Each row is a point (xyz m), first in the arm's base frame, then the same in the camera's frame.
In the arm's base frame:
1: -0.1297 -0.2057 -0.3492
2: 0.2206 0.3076 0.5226
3: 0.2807 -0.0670 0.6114
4: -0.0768 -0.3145 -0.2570
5: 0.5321 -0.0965 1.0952
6: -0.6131 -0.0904 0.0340
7: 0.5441 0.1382 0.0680
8: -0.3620 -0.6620 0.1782
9: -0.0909 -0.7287 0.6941
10: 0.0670 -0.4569 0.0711
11: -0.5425 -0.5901 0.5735
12: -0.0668 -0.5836 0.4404
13: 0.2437 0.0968 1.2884
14: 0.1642 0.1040 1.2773
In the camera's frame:
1: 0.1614 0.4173 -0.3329
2: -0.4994 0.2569 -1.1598
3: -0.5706 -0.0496 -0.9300
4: 0.0839 0.2910 -0.2986
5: -0.9766 -0.3434 -1.1468
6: 0.4705 0.1245 -0.7939
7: -0.6315 0.5244 -0.6588
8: 0.2100 -0.3126 -0.4045
9: -0.2242 -0.6496 -0.6095
10: -0.1611 0.0009 -0.3649
11: 0.2341 -0.5745 -0.7579
12: -0.1625 -0.3701 -0.5458
13: -0.7851 -0.4076 -1.4889
14: -0.7073 -0.4132 -1.5091

